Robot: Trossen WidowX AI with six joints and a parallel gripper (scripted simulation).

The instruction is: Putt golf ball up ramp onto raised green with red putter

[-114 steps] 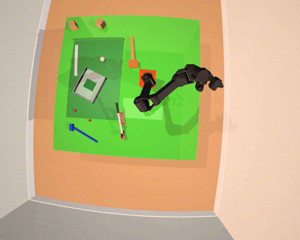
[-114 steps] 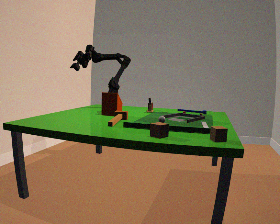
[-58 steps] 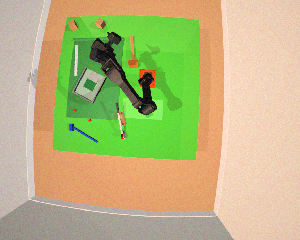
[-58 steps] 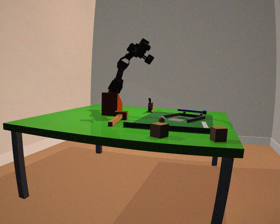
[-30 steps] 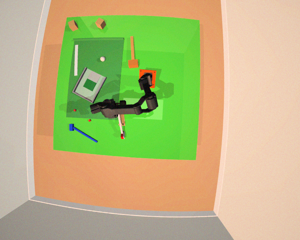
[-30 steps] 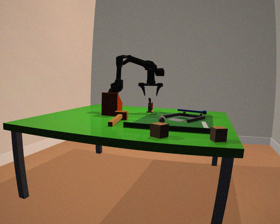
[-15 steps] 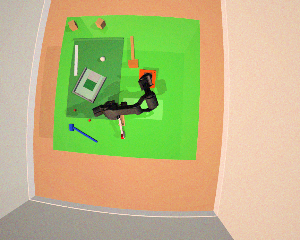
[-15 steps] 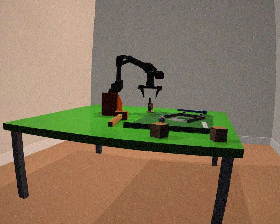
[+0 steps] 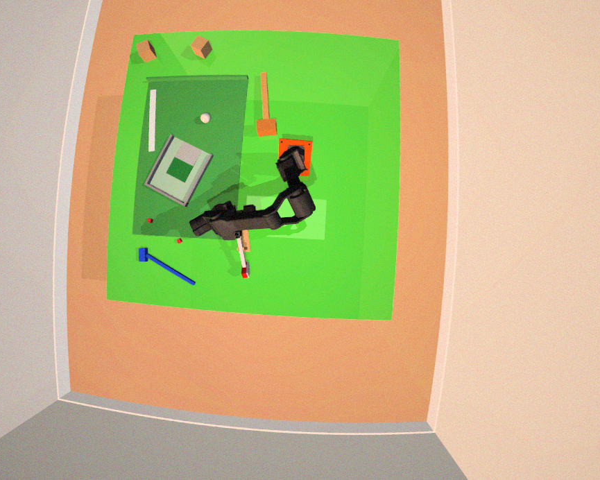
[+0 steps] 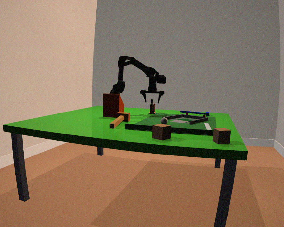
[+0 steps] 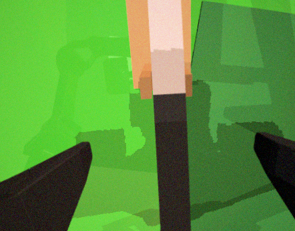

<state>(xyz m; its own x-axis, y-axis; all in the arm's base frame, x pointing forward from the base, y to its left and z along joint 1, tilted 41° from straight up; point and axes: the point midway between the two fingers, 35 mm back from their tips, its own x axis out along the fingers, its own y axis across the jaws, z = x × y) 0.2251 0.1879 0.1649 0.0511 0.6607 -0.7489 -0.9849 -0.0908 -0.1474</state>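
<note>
The wooden stand lies 70 mm to the left of my gripper tip, 50 mm below it and 10 mm behind it. Round my gripper tip: blue putter 330 mm ahead, 210 mm to the left, 70 mm below; then white strip 450 mm to the right, 440 mm ahead, 80 mm below; then white golf ball 440 mm to the right, 180 mm ahead, 60 mm below.
</note>
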